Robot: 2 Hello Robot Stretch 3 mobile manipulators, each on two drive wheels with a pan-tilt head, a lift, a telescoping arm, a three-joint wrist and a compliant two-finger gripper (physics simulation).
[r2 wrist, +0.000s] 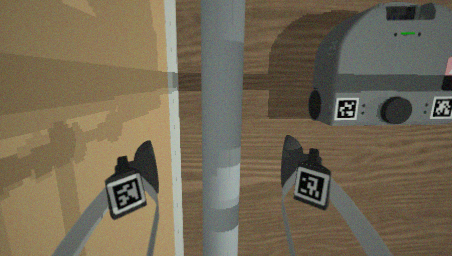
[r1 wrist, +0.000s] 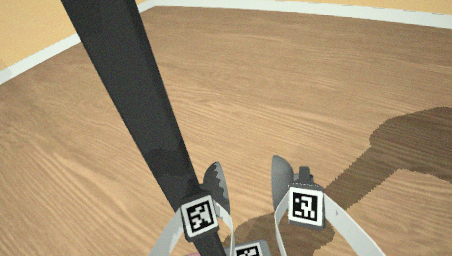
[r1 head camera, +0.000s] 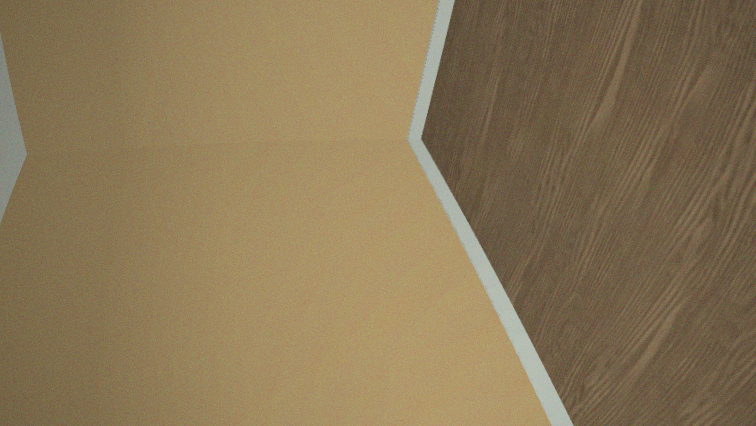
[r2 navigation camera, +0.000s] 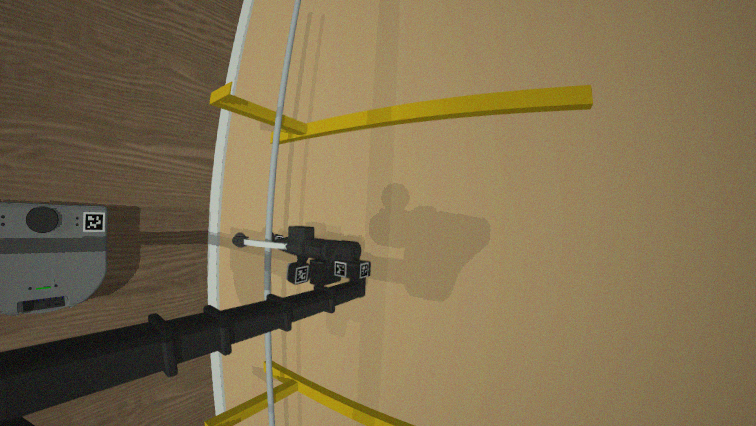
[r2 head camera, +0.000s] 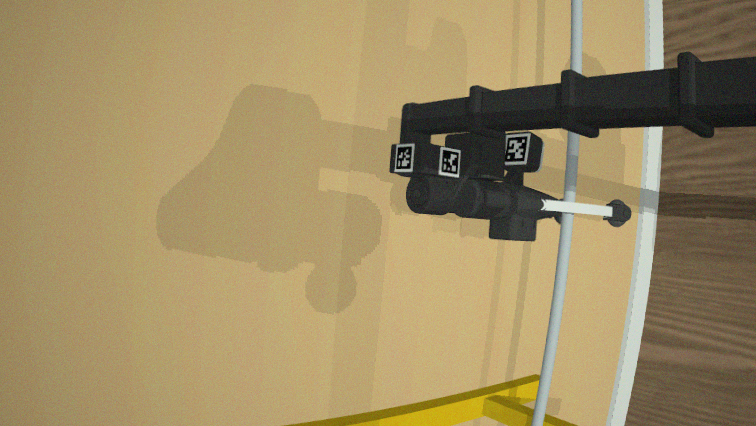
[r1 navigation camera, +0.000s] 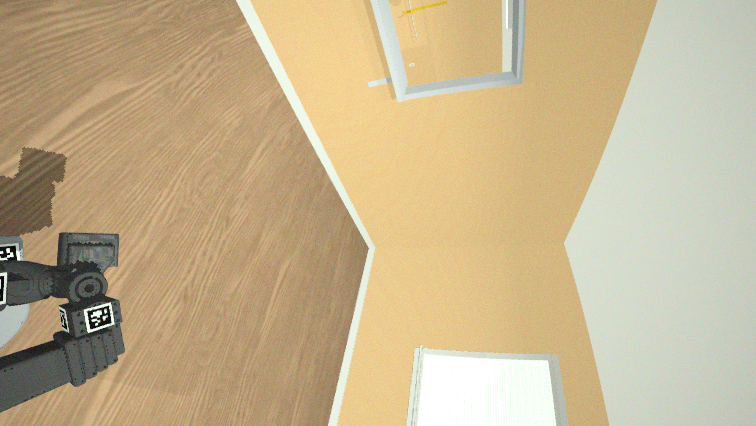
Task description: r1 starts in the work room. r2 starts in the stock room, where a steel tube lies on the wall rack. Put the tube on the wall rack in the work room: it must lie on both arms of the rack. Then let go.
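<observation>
The steel tube [r2 head camera: 557,275] [r2 navigation camera: 271,185] [r2 wrist: 222,100] is long, thin and grey. In the r2 navigation view it crosses both yellow arms of the stock-room rack [r2 navigation camera: 449,106] [r2 head camera: 423,410] and appears to lie on them. The r2 gripper [r2 wrist: 218,145] [r2 head camera: 588,211] [r2 navigation camera: 258,240] is open around the tube between the two arms, with a gap on each side of it. The r1 gripper [r1 wrist: 246,167] is open and empty above the floor, and its fingers are not clear in the r1 navigation view. The work-room rack cannot be made out in the r1 views.
In the r1 navigation view, a framed wall opening [r1 navigation camera: 460,84] shows a yellow bar [r1 navigation camera: 424,7] beyond it, and a bright framed panel [r1 navigation camera: 486,394] is lower down. A dark beam [r1 wrist: 125,80] crosses the r1 wrist view. The r2 base [r2 navigation camera: 52,264] [r2 wrist: 380,60] stands near the rack wall.
</observation>
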